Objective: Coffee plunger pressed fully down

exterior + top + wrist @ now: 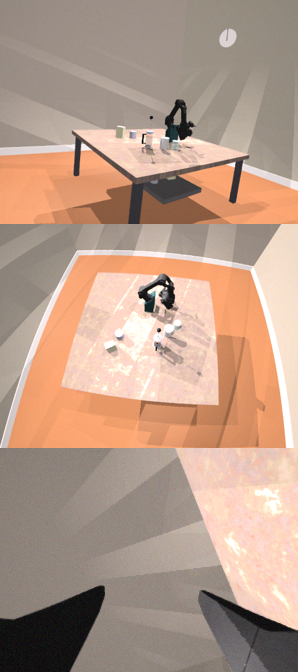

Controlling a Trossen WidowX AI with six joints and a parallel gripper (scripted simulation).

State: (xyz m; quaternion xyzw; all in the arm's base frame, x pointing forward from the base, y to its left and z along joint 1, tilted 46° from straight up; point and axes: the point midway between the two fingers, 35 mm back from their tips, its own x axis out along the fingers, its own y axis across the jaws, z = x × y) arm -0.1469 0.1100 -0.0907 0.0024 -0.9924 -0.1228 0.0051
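The coffee press is 560 mm ahead of my gripper tip, 20 mm to the left of it and 30 mm below it. Round my gripper tip: pale glass cup: 340 mm ahead, 150 mm to the left, 120 mm below.
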